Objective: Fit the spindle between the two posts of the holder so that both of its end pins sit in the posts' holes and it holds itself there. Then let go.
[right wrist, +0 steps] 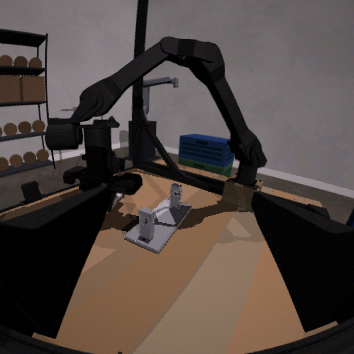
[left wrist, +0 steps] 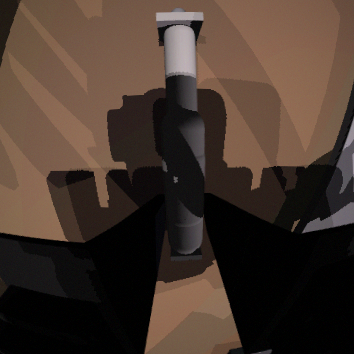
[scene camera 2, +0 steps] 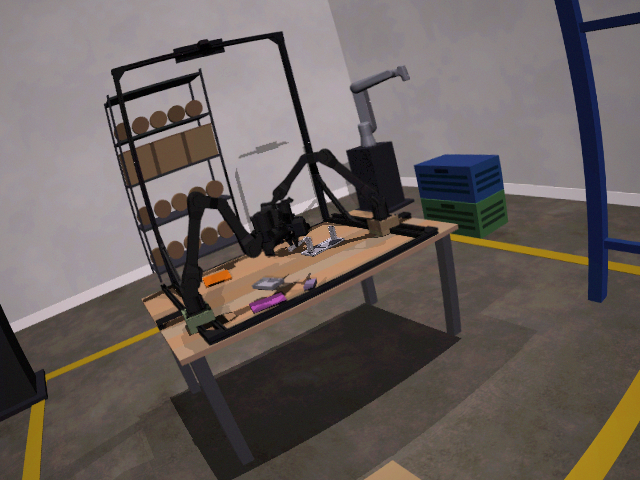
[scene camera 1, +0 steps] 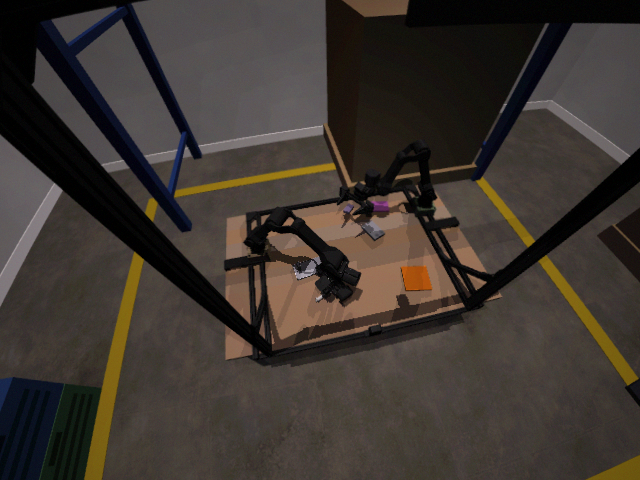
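Pixels of known places: left gripper, fingertip midpoint: (left wrist: 183, 200) (scene camera 2: 294, 246) (scene camera 1: 333, 288); right gripper, fingertip midpoint: (right wrist: 182, 195) (scene camera 2: 292, 221) (scene camera 1: 344, 209); left arm's base, origin of the base link: (right wrist: 244, 180) (scene camera 2: 382, 217) (scene camera 1: 257, 247); right arm's base, origin of the base link: (scene camera 2: 195, 310) (scene camera 1: 424, 202).
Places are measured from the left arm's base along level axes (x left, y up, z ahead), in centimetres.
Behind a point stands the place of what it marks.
Note:
The spindle (left wrist: 182, 140) @(x -26.0, y -4.1, z 29.4 cm) (scene camera 1: 319, 298) @(x -28.3, y -4.7, z 25.6 cm) is a grey rod with a square flange and a pin at each end. It shows lengthwise in the left wrist view, low over the table top. My left gripper (left wrist: 183, 200) @(x -24.3, y -5.4, z 32.7 cm) (scene camera 1: 334, 288) @(x -24.3, y -5.4, z 32.7 cm) is shut on the spindle near one end, one finger on each side. The holder (right wrist: 154, 242) @(x -7.5, y -5.5, z 32.2 cm) (scene camera 1: 304, 270) @(x -13.1, y -5.5, z 20.6 cm) (scene camera 2: 320, 248) @(x -9.3, y -5.5, z 27.7 cm), a grey plate with two upright posts (right wrist: 146, 223) @(x -9.3, y -1.7, z 32.4 cm) (right wrist: 175, 195) @(x -12.5, y -2.1, z 19.0 cm), stands just beside the left gripper, with nothing between the posts. My right gripper (scene camera 1: 356, 210) @(x 4.5, y 13.3, z 42.6 cm) is open and empty at the far side of the table, facing the holder.
An orange pad (scene camera 1: 416, 277) @(x -25.6, y -5.4, z 71.0 cm) (scene camera 2: 217, 277) @(x -25.2, y -5.4, z 70.6 cm), a grey block (scene camera 1: 372, 230) @(x 3.6, y -4.8, z 58.0 cm) (scene camera 2: 269, 284) @(x 7.5, y -4.8, z 59.1 cm), a purple block (scene camera 1: 380, 206) @(x 19.3, y -5.4, z 67.0 cm) (scene camera 2: 267, 302) @(x 20.7, y -5.4, z 65.9 cm) and a small purple piece (scene camera 1: 349, 208) @(x 20.5, y -4.9, z 49.6 cm) (scene camera 2: 310, 284) @(x 22.6, y -4.8, z 49.8 cm) lie on the table. A black frame rail (scene camera 1: 375, 329) @(x -46.1, y -0.9, z 45.2 cm) runs along its edges.

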